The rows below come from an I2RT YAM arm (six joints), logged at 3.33 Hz.
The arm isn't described. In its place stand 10 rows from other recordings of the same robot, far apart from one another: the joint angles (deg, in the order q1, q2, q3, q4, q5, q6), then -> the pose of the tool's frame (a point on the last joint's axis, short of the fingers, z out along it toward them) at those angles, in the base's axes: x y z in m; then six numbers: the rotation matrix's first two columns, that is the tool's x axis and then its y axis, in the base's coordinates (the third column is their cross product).
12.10 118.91 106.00 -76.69 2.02 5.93 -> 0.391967, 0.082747, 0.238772, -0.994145, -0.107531, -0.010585, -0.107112, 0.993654, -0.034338
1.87 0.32 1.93 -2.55 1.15 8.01 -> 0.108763, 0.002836, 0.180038, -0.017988, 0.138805, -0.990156, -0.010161, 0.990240, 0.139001
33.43 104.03 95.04 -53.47 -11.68 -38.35 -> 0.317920, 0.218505, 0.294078, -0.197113, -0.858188, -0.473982, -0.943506, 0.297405, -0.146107
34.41 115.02 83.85 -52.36 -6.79 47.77 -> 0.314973, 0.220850, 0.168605, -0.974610, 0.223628, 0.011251, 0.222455, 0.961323, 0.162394
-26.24 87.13 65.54 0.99 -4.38 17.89 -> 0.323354, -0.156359, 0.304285, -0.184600, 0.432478, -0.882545, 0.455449, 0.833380, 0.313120
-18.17 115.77 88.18 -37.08 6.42 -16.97 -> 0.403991, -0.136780, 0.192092, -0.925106, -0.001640, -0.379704, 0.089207, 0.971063, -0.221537
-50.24 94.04 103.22 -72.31 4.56 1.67 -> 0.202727, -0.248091, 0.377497, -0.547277, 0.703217, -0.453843, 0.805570, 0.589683, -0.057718
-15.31 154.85 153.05 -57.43 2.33 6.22 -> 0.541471, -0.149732, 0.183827, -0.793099, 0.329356, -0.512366, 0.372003, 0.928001, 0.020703
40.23 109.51 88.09 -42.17 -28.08 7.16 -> 0.298410, 0.274394, 0.234317, -0.769394, -0.506838, -0.388777, -0.638759, 0.606273, 0.473730
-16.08 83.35 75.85 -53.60 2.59 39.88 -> 0.281199, -0.082732, 0.307314, -0.454670, 0.797669, -0.396231, 0.767807, 0.576493, 0.279513
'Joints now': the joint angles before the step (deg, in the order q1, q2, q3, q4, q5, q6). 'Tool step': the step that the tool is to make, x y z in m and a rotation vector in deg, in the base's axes. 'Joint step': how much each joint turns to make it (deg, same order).
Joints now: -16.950, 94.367, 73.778, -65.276, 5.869, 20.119
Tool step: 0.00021, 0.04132, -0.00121, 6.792, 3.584, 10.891
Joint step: 7.148, -0.045, -0.219, -4.699, -5.880, -3.583
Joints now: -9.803, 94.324, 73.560, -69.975, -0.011, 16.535
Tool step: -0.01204, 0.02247, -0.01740, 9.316, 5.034, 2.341
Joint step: 3.103, -0.001, -4.284, -2.034, -8.524, 0.174
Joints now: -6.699, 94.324, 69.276, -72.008, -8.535, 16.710
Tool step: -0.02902, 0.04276, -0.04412, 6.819, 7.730, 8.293
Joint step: 8.326, 0.000, -11.408, 3.125, -6.339, -1.270
